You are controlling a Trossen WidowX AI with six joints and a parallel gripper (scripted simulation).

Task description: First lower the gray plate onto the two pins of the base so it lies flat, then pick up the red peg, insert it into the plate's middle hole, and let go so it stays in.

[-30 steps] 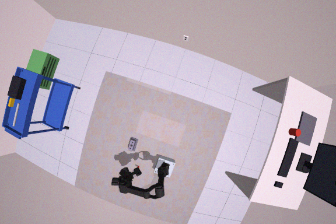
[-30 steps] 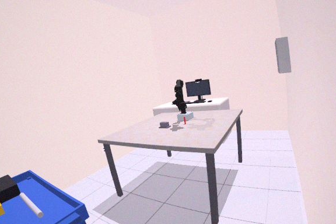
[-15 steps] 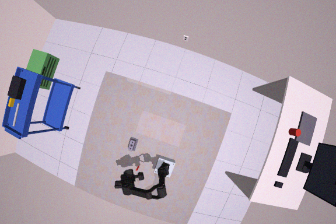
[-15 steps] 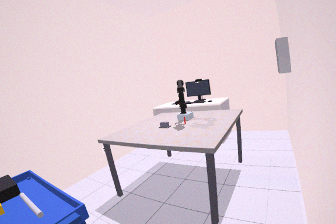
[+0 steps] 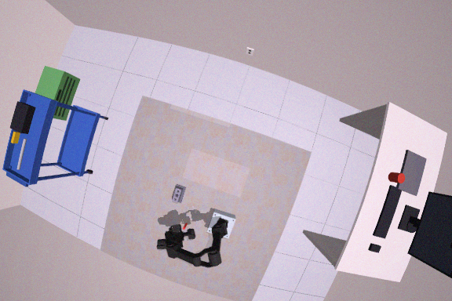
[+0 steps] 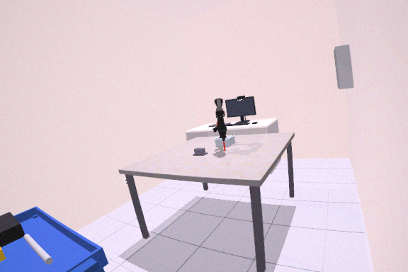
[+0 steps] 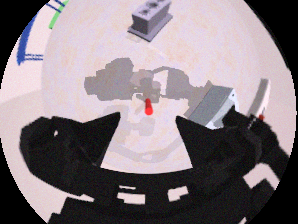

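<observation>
The red peg is 6 cm below my gripper tip. Also, from my gripper tip: gray plate (19 cm to the right, 12 cm ahead, 5 cm below).
</observation>
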